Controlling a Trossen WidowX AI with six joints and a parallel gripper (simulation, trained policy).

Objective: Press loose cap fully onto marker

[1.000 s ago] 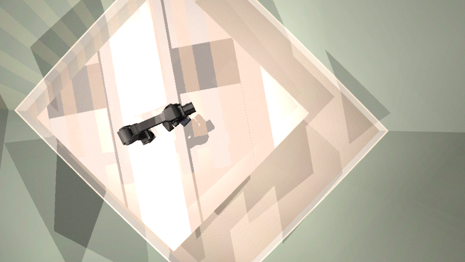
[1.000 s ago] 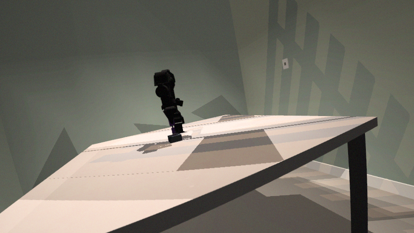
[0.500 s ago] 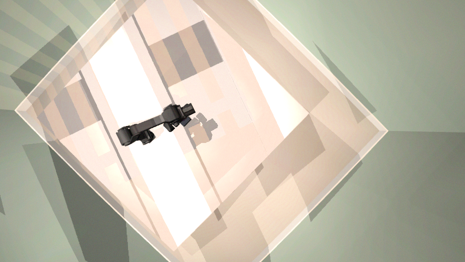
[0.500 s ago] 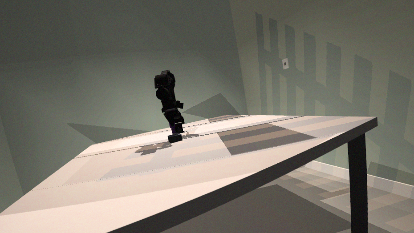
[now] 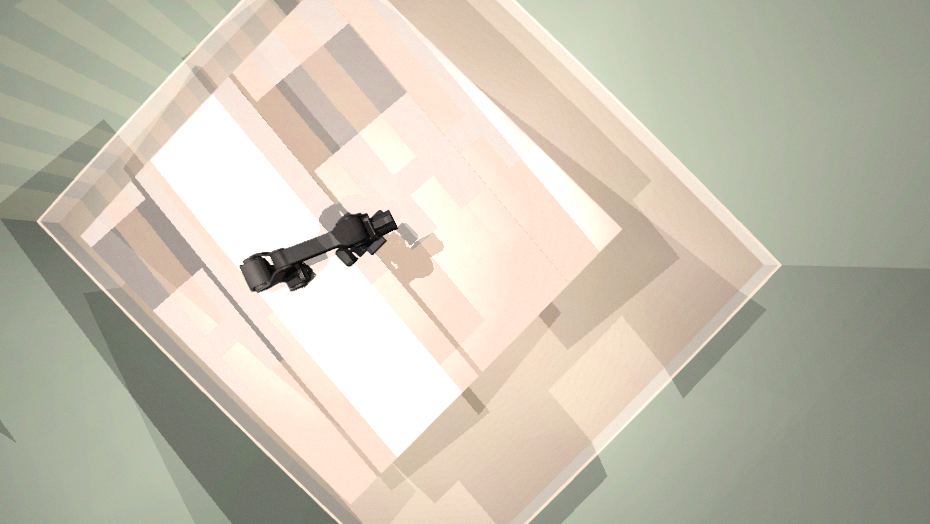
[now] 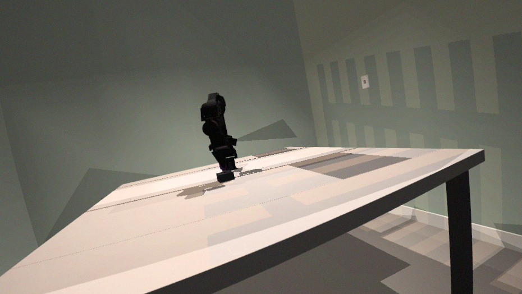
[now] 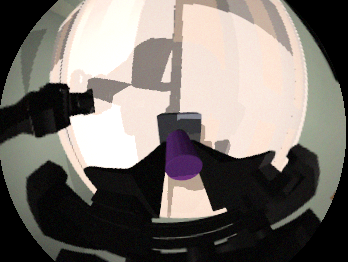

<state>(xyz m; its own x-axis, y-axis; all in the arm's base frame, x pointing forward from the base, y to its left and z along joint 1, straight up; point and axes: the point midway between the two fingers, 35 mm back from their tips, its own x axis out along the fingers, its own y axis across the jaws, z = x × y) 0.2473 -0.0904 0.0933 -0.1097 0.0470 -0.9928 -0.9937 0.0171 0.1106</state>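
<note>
The purple marker is 10 mm above my gripper tip. From my gripper tip the other things lie so: purple cap: 20 mm above; then dark holder block: 40 mm below.
</note>
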